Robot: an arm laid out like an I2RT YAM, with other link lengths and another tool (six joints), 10 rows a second.
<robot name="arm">
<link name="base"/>
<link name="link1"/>
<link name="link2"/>
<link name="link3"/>
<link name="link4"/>
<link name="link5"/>
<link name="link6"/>
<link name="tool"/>
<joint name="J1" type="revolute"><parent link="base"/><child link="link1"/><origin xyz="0 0 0.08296" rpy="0 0 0"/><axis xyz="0 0 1"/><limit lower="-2.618" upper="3.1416"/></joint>
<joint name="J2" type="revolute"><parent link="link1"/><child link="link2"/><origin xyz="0.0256 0.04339 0.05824" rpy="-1.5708 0 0"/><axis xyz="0 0 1"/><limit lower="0" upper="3.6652"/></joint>
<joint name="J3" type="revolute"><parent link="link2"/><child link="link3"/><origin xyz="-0.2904 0 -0.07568" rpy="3.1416 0 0"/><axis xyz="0 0 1"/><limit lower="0" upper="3.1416"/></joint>
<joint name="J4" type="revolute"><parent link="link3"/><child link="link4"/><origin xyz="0.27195 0.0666 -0.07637" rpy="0 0 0"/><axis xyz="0 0 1"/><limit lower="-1.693" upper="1.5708"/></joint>
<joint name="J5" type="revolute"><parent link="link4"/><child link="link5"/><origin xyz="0.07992 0.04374 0.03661" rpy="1.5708 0 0"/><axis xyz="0 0 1"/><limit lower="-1.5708" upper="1.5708"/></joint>
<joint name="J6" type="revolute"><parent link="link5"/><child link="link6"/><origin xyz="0.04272 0 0.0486" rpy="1.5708 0 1.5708"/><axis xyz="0 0 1"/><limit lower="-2.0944" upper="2.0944"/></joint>
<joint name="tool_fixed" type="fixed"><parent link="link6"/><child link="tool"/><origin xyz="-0.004 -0.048 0.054" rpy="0 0.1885 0.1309"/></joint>
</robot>
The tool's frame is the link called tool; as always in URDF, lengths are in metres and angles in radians.
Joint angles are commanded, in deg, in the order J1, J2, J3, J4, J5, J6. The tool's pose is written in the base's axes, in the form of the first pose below.
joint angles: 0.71, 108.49, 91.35, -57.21, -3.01, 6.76
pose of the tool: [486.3 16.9 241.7], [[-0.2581 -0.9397 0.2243], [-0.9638 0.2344 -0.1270], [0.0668 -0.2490 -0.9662]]
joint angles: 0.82, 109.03, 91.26, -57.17, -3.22, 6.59
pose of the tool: [487.1 18.3 236.9], [[-0.2518 -0.9435 0.2152], [-0.9655 0.2296 -0.1232], [0.0669 -0.2388 -0.9688]]
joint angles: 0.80, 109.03, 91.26, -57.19, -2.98, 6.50
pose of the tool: [487.0 17.8 236.8], [[-0.2518 -0.9436 0.2150], [-0.9652 0.2285 -0.1275], [0.0712 -0.2396 -0.9682]]
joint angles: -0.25, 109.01, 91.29, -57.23, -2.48, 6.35
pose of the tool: [487.2 8.2 237.1], [[-0.2692 -0.9393 0.2129], [-0.9598 0.2433 -0.1402], [0.0799 -0.2421 -0.9670]]
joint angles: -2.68, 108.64, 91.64, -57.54, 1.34, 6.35
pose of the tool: [486.4 -18.9 241.9], [[-0.3266 -0.9221 0.2076], [-0.9348 0.2827 -0.2148], [0.1394 -0.2642 -0.9543]]
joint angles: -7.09, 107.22, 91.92, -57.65, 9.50, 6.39
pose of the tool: [479.3 -69.5 256.4], [[-0.4356 -0.8802 0.1883], [-0.8624 0.3481 -0.3676], [0.2580 -0.3225 -0.9107]]
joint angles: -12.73, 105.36, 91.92, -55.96, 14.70, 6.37
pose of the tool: [468.0 -124.6 276.0], [[-0.5530 -0.8145 0.1755], [-0.7720 0.4217 -0.4756], [0.3133 -0.3985 -0.8620]]
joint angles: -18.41, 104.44, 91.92, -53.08, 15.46, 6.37
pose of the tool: [457.5 -173.0 289.0], [[-0.6484 -0.7409 0.1752], [-0.7002 0.4901 -0.5191], [0.2987 -0.4593 -0.8366]]
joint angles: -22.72, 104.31, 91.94, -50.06, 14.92, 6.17
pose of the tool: [450.1 -208.6 296.0], [[-0.7096 -0.6803 0.1834], [-0.6504 0.5324 -0.5417], [0.2709 -0.5037 -0.8203]]
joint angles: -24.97, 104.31, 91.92, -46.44, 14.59, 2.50
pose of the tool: [450.9 -226.6 302.8], [[-0.7070 -0.6724 0.2191], [-0.6514 0.4985 -0.5720], [0.2754 -0.5471 -0.7904]]
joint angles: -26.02, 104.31, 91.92, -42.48, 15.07, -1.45
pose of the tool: [455.4 -236.4 311.2], [[-0.6934 -0.6720 0.2599], [-0.6569 0.4413 -0.6113], [0.2961 -0.5946 -0.7475]]
